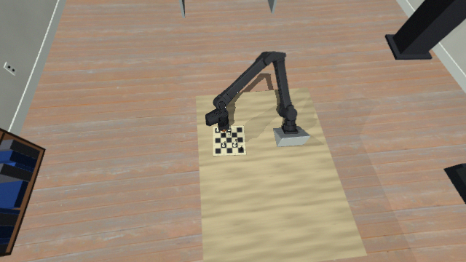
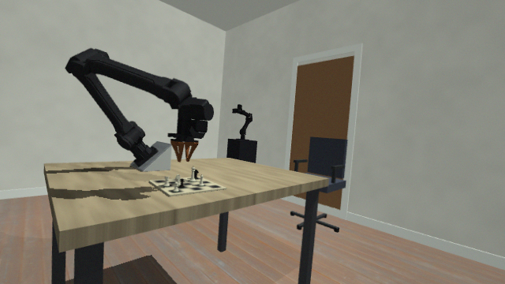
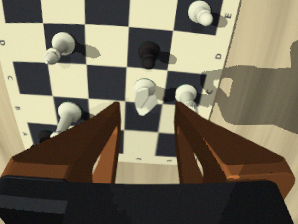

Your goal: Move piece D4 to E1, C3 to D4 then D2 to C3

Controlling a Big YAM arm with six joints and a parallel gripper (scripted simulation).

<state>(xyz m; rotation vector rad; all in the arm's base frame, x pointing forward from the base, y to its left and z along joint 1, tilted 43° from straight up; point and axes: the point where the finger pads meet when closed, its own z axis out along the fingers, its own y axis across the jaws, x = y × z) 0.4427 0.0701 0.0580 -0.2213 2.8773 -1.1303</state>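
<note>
Right now my hand is 90 mm above the black pawn. Also, from my hand: small chessboard: 40 mm behind, 40 mm to the left, 100 mm below.
</note>
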